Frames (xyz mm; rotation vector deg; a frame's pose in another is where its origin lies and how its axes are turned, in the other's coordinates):
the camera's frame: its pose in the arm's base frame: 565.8 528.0 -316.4 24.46 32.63 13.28
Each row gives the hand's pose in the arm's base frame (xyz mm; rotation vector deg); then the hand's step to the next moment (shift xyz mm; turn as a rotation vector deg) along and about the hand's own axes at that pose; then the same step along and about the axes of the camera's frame.
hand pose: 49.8 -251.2 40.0 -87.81 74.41 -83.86
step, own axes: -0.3 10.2 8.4 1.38 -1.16 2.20
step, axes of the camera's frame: 8.7 -9.3 -3.6 0.85 -0.87 2.57
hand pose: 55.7 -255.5 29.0 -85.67 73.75 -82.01
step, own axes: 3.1 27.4 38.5 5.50 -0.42 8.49
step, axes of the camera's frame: 35.6 -31.3 -0.1 4.00 -6.09 7.03
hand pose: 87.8 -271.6 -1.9 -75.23 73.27 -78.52
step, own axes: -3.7 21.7 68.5 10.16 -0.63 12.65
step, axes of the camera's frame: 64.3 -25.1 20.2 5.01 -10.64 11.20
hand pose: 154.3 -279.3 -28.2 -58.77 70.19 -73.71
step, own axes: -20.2 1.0 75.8 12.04 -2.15 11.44
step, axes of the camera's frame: 62.8 7.6 46.3 2.56 -11.56 11.85
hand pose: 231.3 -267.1 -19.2 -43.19 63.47 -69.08
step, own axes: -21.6 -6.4 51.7 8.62 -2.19 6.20
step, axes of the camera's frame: 30.0 20.8 43.0 0.15 -8.06 7.25
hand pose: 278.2 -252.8 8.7 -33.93 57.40 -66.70
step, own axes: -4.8 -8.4 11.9 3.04 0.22 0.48
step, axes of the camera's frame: -1.3 6.2 14.0 0.12 -3.03 0.59
